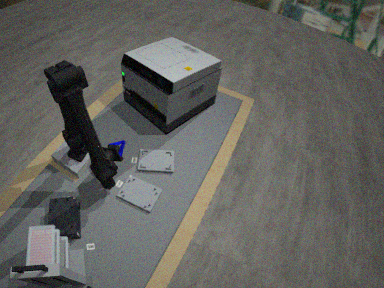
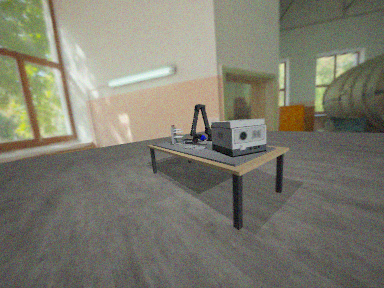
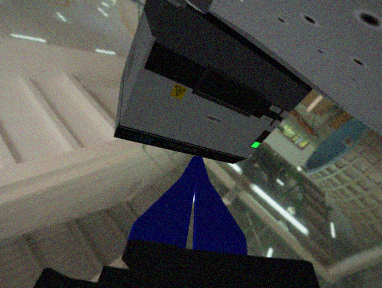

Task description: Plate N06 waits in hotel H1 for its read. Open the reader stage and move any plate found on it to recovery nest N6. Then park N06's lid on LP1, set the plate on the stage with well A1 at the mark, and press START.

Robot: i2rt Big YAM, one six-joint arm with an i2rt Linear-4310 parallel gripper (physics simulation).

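Places are measured from the arm's base along level axes (x ahead, y left, z up), in metres.
Pixels of known places: gripper, fingertip midpoint: [image 1: 124, 141] [image 2: 206, 138] [image 3: 197, 161]; arm's base, origin of the base link: [image 1: 80, 149] [image 2: 211, 140].
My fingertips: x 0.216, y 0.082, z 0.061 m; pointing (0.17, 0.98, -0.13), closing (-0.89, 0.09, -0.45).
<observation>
Ahead of a thing's pixels: the offset from my fingertips to its top centre. "spot": to the spot under its first point.
The white and dark grey reader {dy +0.452, dx +0.053, dz +0.213 m} [image 1: 171, 75] [image 2: 239, 136] [image 3: 195, 107] stands at the table's far end; its front looks closed, no stage sticks out, and a green light {spot: dy +0.358, dx -0.188, dz +0.095 m} [image 1: 123, 74] [image 3: 255, 145] is lit. My gripper [image 1: 123, 143] [image 3: 197, 161] is shut and empty, its blue fingers together, in front of the reader and left of the two flat grey nests {spot: dy +0.009, dx +0.151, dz -0.087 m} [image 1: 156, 161] {spot: dy -0.171, dx +0.145, dz -0.089 m} [image 1: 140, 193]. Their labels are too blurred to read; no plate or lid shows on them. The hotel [image 1: 70, 277] [image 2: 173, 135] stands near left with a pinkish plate {dy -0.560, dx -0.013, dz +0.133 m} [image 1: 41, 246]; its levels cannot be read. The reader's inside is hidden.
A dark tray-like block {dy -0.412, dx -0.099, dz -0.023 m} [image 1: 65, 217] lies between the hotel and the arm. A pale block [image 1: 70, 162] sits behind the arm at the table's left edge. A small white label {spot: dy -0.465, dx +0.045, dz -0.099 m} [image 1: 90, 246] lies beside the hotel. The wooden table edge [image 1: 200, 200] borders the grey mat.
</observation>
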